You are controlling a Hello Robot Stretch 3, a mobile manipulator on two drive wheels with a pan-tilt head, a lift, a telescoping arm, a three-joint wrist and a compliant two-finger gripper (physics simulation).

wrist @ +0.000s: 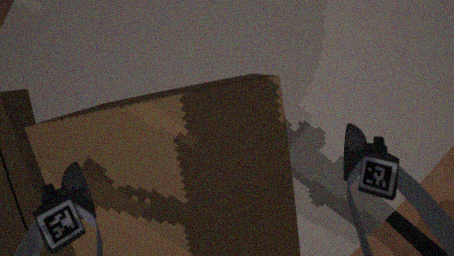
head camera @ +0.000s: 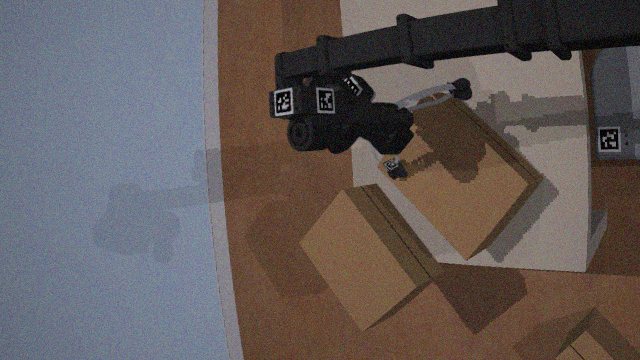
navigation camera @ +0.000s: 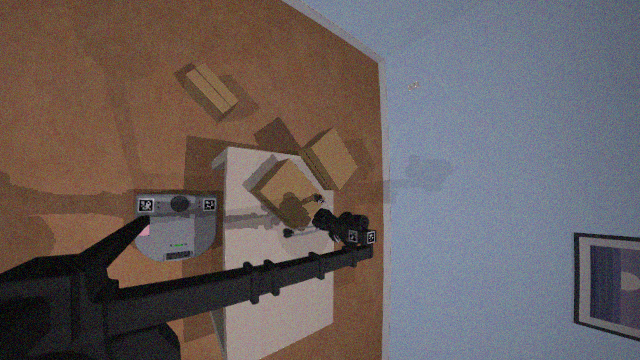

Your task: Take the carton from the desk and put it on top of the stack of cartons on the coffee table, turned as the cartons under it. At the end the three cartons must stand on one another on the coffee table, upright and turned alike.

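Pixels of known places: gripper, between the fingertips: [wrist: 218, 163] [head camera: 434, 130] [navigation camera: 300, 214]; robot's base, origin of its link: [navigation camera: 179, 203].
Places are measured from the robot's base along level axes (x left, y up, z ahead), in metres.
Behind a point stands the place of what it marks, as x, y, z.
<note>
A brown carton [head camera: 480, 210] @[-0.334, 0.570, 0.111] [navigation camera: 282, 185] @[-0.333, 0.570, 0.090] [wrist: 145, 125] @[-0.479, 0.570, -0.020] rests on the white table [head camera: 560, 235] @[-0.208, 0.450, 0.173] [navigation camera: 280, 310] @[-0.387, 0.450, -0.470] [wrist: 175, 40] @[-0.521, 0.450, -0.074], set at an angle to its edges. Whether another carton is under it, I cannot tell. My gripper [head camera: 428, 128] @[-0.423, 0.562, -0.026] [navigation camera: 303, 215] @[-0.423, 0.562, -0.026] [wrist: 218, 163] @[-0.423, 0.562, -0.026] is open with nothing between its fingers. In the wrist view the left fingertip hangs over the carton's top face, close to its own shadow; the right fingertip is out past the carton's side, over the table. A second carton [head camera: 367, 260] @[-0.579, 0.570, 0.218] [navigation camera: 334, 159] @[-0.601, 0.570, 0.223] [wrist: 15, 150] @[-0.591, 0.491, 0.125] is close beside the table's corner, on the wall side. A third carton [head camera: 590, 345] @[-0.148, 0.180, 0.517] [navigation camera: 212, 87] @[-0.104, 0.180, 0.604] stands farther off on the floor.
The blue wall [head camera: 100, 100] @[-1.851, 0.630, -0.276] [navigation camera: 500, 150] @[-1.847, 1.042, 0.384] runs along the far side of the table, past a strip of brown floor [head camera: 270, 175] @[-1.488, 0.000, 0.092] [navigation camera: 360, 300] @[-1.464, 0.000, -0.982]. My base [navigation camera: 175, 230] @[0.014, 0.160, -0.119] is at the table's near side. My arm [head camera: 450, 37] @[-0.215, 0.904, -0.100] [navigation camera: 200, 290] @[-0.028, 0.908, -0.091] reaches across above the table.
</note>
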